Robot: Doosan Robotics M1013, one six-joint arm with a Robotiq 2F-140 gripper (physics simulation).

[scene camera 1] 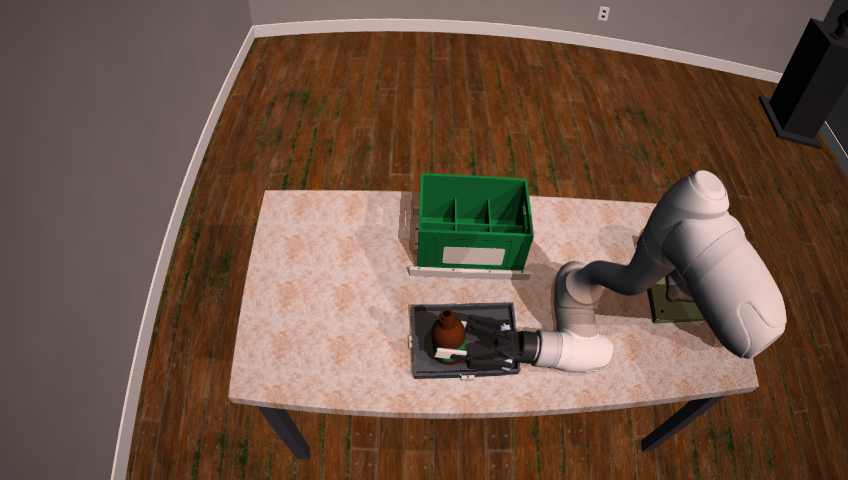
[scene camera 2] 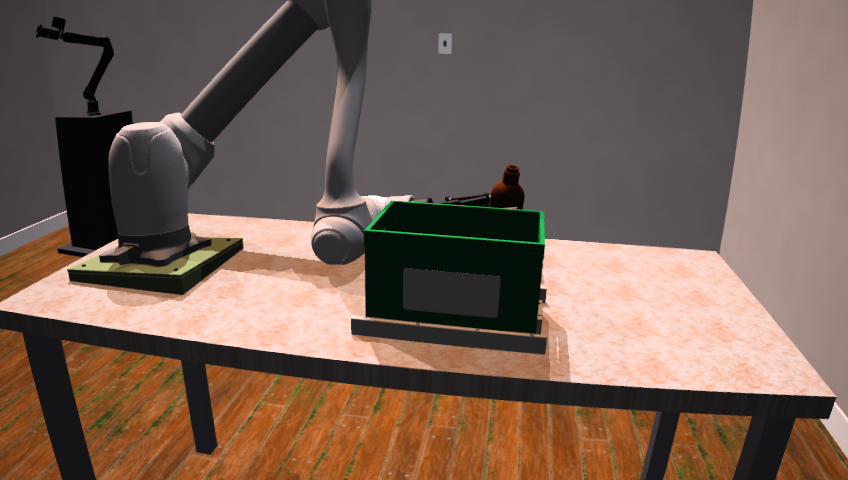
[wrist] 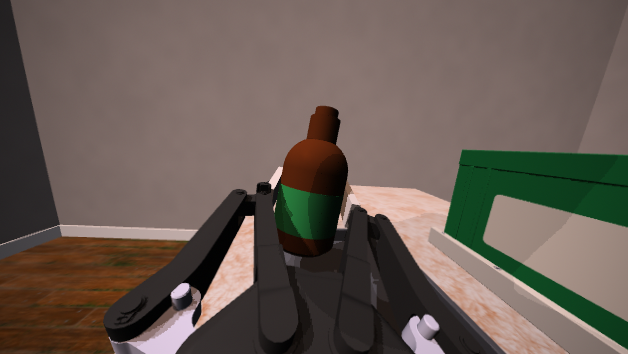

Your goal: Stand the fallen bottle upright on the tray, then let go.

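Pixels of known places: gripper, fingertip midpoint: (scene camera 1: 436, 337) (scene camera 2: 518, 206); arm's base at its link origin: (scene camera 2: 156, 252).
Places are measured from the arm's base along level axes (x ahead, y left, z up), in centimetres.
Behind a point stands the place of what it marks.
The brown bottle (scene camera 1: 446, 334) @(y 31.4, x 70.4, z 14.2 cm) (scene camera 2: 507, 194) @(y 25.9, x 70.4, z 12.5 cm) (wrist: 314, 172) @(y 29.2, x 66.4, z 11.6 cm) with a green label is over the left half of the dark grey tray (scene camera 1: 423, 356) @(y 29.6, x 75.0, z -1.9 cm). It looks upright in both scene views and leans slightly to the right in the wrist view. My gripper (scene camera 1: 455, 340) (wrist: 311, 182) @(y 29.7, x 72.5, z 9.2 cm) is shut on the bottle, with its light pads on either side around the label, and reaches in level from the right in scene camera 1. In scene camera 2 the green crate hides the tray and the bottle's lower part. I cannot tell whether the bottle's base touches the tray.
The green crate (scene camera 1: 431, 252) @(y 5.5, x 76.1, z 6.9 cm) (scene camera 2: 380, 279) @(y -14.7, x 56.3, z 7.2 cm) (wrist: 467, 200) @(y 5.6, x 76.6, z 7.4 cm) with inner dividers stands behind the tray in scene camera 1, with a pale rail (scene camera 1: 470, 273) (scene camera 2: 449, 339) along its base. The arm's green base plate (scene camera 1: 666, 306) @(y 10.7, x 9.1, z 0.0 cm) (scene camera 2: 205, 261) @(y -2.7, x 14.9, z 0.8 cm) is on the same table (scene camera 1: 309, 333) @(y 27.5, x 103.5, z -2.4 cm) (scene camera 2: 672, 309) @(y 10.0, x 105.3, z -2.4 cm).
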